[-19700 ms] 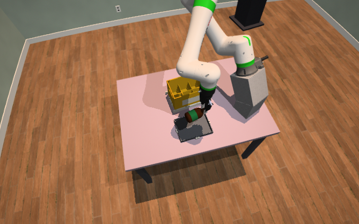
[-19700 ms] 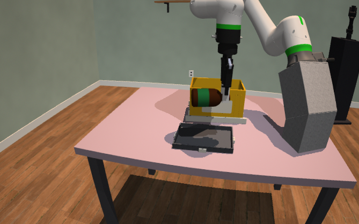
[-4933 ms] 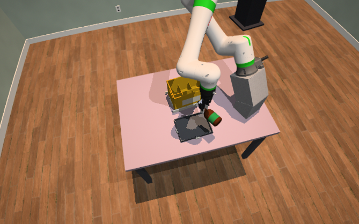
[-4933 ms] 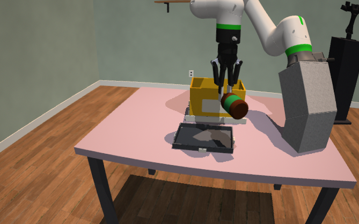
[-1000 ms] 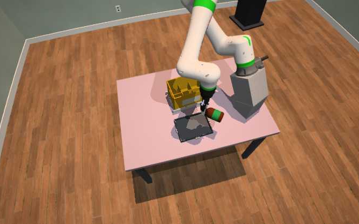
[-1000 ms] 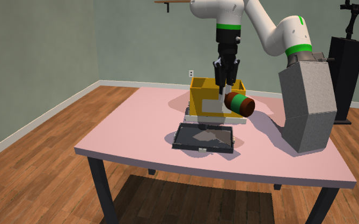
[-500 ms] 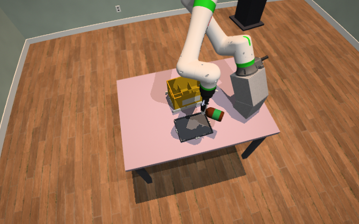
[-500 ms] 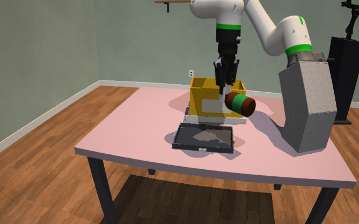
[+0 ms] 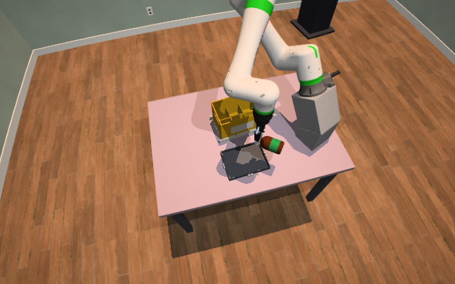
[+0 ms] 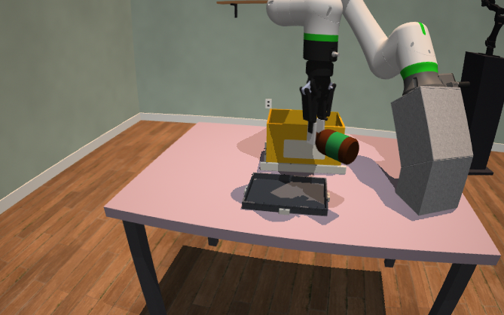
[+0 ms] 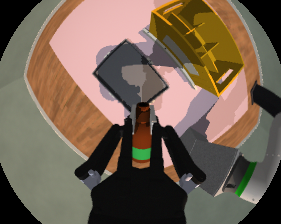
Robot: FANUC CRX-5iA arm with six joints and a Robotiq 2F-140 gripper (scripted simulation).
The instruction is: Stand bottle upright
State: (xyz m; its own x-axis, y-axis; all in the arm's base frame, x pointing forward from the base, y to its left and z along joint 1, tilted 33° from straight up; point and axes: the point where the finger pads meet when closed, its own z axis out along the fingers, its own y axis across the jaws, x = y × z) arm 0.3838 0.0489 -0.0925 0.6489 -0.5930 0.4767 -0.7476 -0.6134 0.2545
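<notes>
My hand is 4 cm to the right of the bottle, 4 cm past it and 2 cm above it. The rest, counted from my hand: yellow crate: 27 cm to the right, 14 cm below; tray: 21 cm below, 7 cm ahead.
</notes>
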